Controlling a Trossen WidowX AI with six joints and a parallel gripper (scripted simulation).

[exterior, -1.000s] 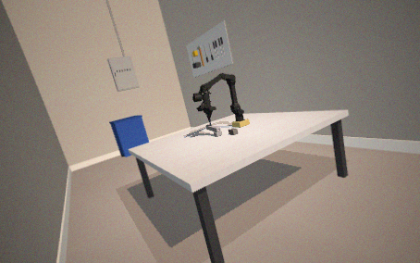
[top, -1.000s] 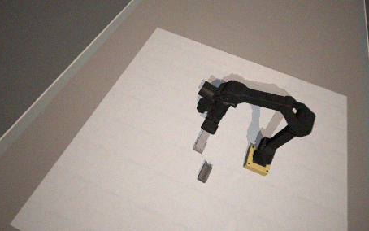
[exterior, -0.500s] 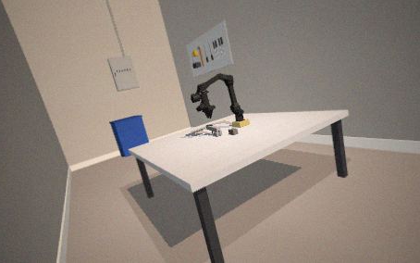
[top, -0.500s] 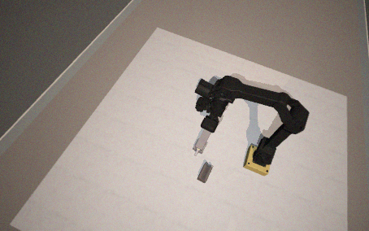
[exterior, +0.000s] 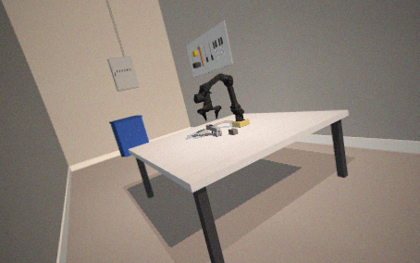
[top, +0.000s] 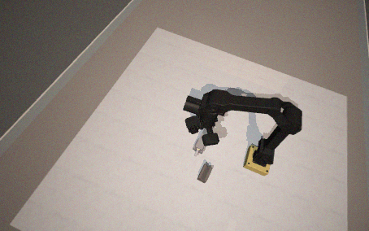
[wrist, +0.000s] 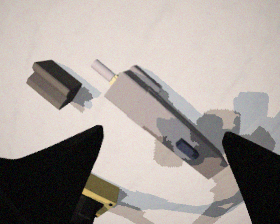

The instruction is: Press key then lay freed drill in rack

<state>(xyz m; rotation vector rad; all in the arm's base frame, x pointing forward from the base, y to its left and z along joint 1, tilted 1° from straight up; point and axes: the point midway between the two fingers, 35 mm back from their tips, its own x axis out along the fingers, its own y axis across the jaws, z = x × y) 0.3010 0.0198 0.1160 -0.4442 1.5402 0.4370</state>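
My gripper tip is now 1 cm past the drill, 3 cm to the right of it and 8 cm above it. Also, from my gripper tip: grey fixture 2 cm behind, 3 cm to the right, 8 cm below.
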